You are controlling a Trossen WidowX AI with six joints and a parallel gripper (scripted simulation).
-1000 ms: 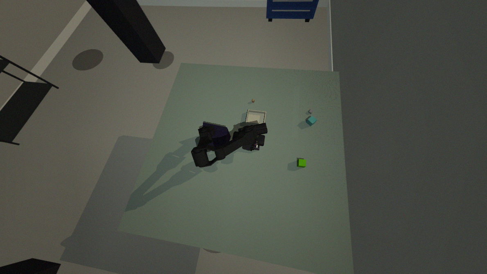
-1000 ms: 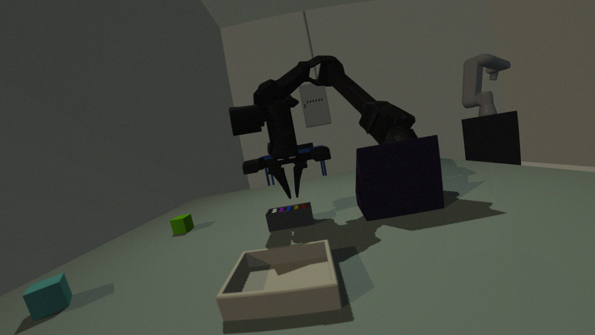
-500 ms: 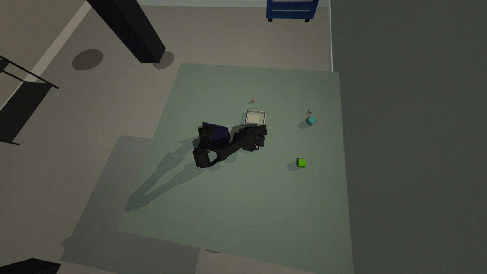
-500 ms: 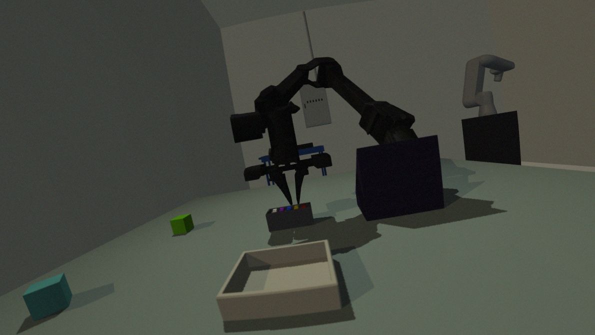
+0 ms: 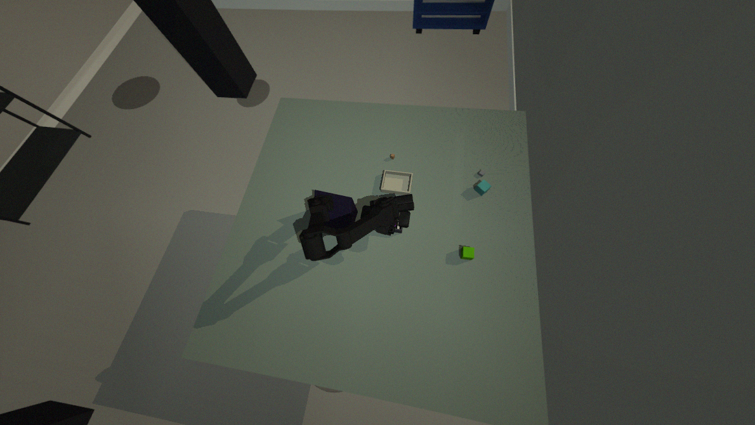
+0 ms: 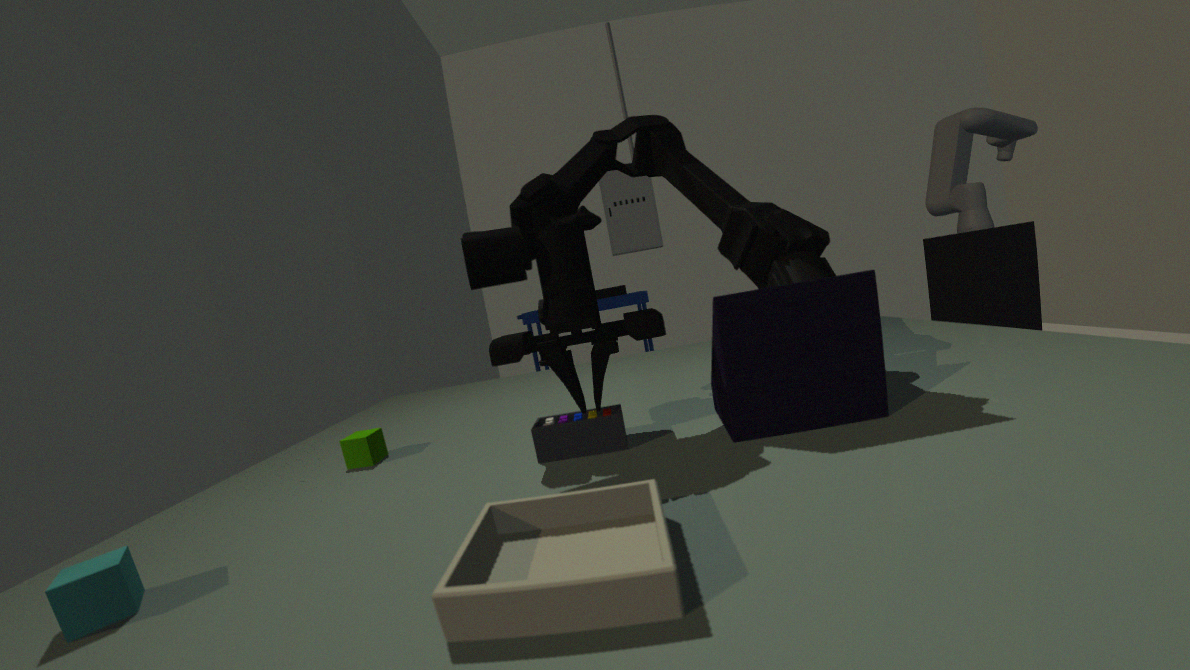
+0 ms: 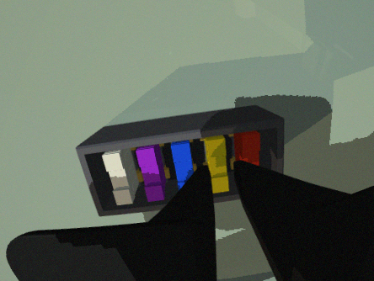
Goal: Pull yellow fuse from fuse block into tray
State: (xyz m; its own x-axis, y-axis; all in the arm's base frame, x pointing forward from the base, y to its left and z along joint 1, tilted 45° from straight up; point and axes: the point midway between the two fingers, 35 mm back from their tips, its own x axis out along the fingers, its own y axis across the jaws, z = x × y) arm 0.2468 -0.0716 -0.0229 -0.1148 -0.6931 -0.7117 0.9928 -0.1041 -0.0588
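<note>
Now: the tray 20 mm ahead of my gripper tip, 210 mm to the left of it and 40 mm below it. From my gripper tip the other things lie so: yellow fuse (20 mm below).
</note>
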